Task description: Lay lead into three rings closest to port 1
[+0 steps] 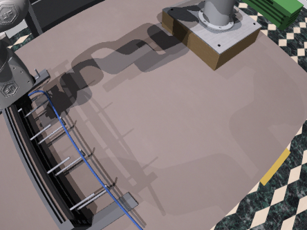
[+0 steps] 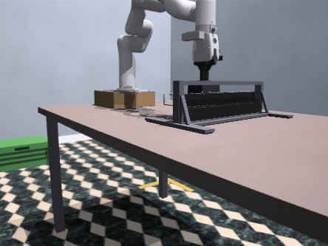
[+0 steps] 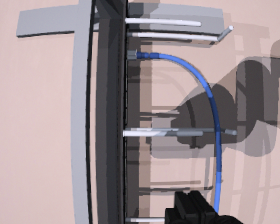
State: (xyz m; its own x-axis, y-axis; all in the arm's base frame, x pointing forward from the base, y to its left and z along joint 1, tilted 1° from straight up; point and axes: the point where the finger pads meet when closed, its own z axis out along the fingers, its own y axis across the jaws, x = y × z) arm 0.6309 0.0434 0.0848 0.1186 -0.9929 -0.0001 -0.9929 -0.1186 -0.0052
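Now: the rack 6 cm ahead of my hand, 6 cm to the left of it and 10 cm below it.
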